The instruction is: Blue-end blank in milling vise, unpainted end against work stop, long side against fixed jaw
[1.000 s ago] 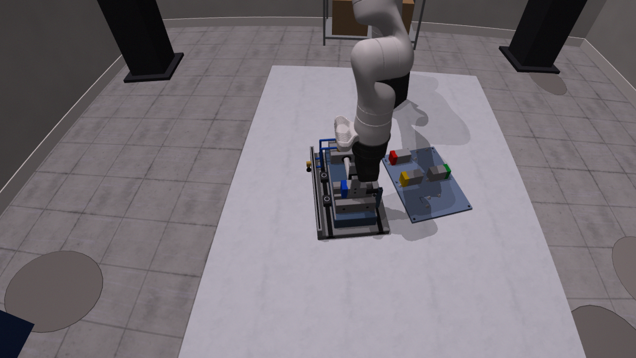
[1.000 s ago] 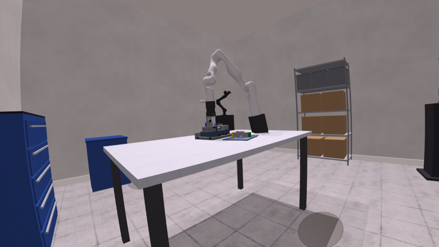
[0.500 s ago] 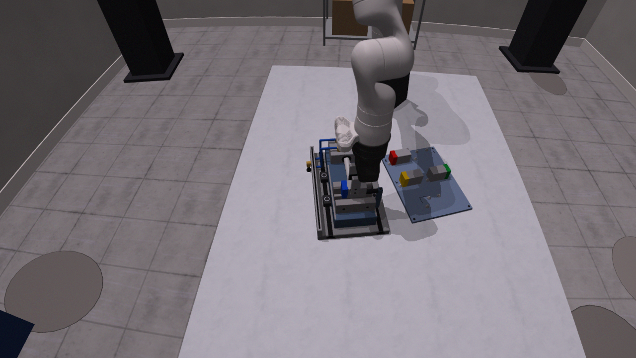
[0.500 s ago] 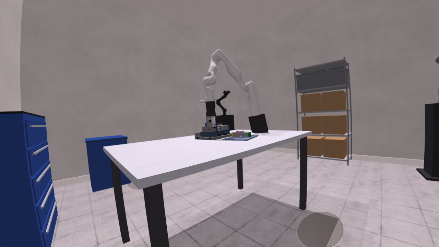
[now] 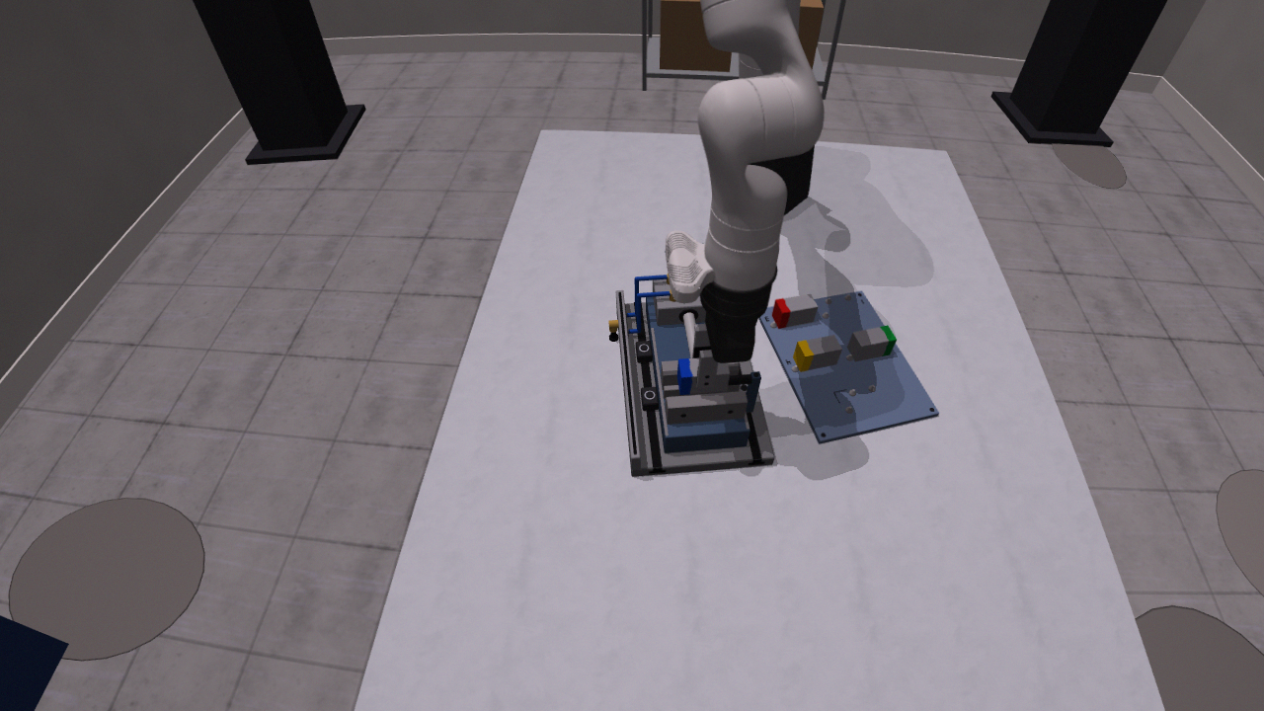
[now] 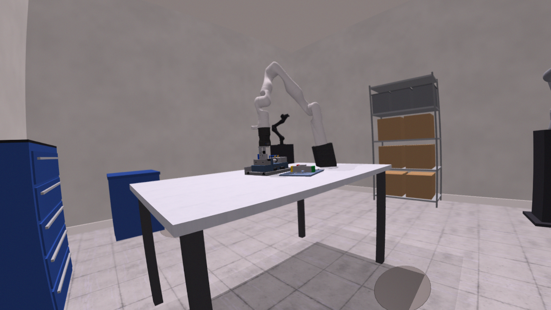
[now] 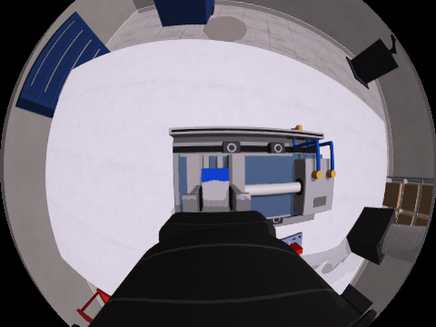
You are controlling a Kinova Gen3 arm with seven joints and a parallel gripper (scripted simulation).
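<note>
My hand is 20 mm above the blue-ended blank. Also, from my hand: vise base rail: 70 mm behind, 100 mm to the right, 100 mm below; then work stop rod: 10 mm behind, 50 mm to the left, 40 mm below; then fixed jaw: 30 mm ahead, 50 mm below.
</note>
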